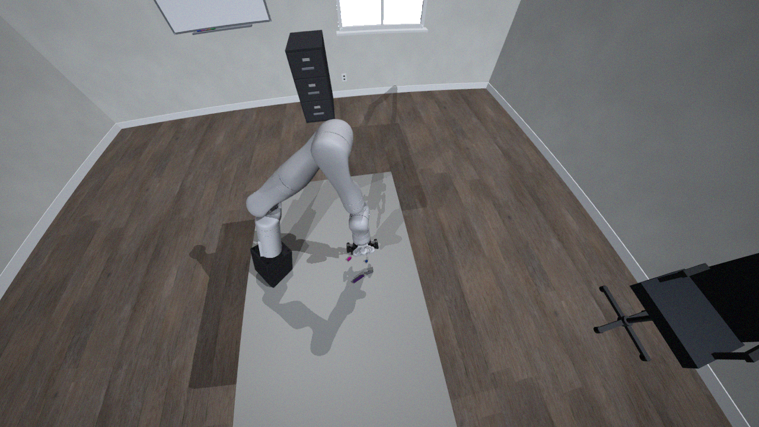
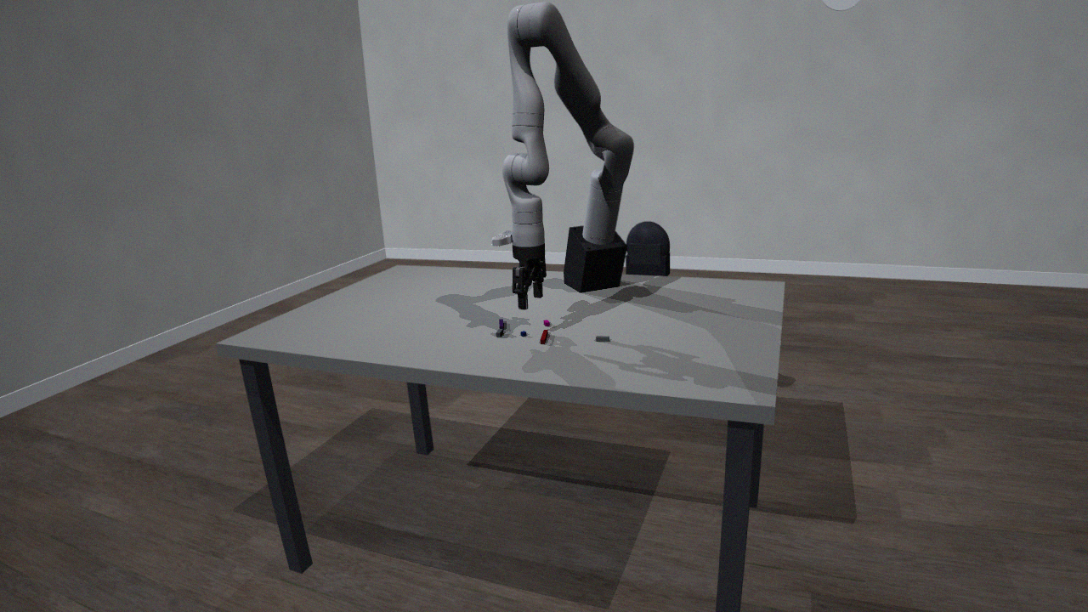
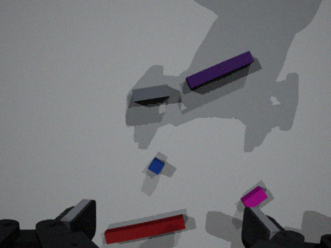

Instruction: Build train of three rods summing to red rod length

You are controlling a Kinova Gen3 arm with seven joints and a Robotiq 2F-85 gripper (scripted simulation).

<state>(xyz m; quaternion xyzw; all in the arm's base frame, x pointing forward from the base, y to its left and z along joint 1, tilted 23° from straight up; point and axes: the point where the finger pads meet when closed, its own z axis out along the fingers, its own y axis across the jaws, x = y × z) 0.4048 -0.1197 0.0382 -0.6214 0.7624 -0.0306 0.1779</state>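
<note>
Right now the blue rod is 8 cm below my hand, 2 cm to the right of it and 1 cm ahead of it. Round my hand: grey rod 8 cm to the right, 8 cm below; then red rod 8 cm below, 3 cm to the left, 2 cm ahead; then magenta rod 8 cm below, 7 cm behind, 2 cm to the left.
</note>
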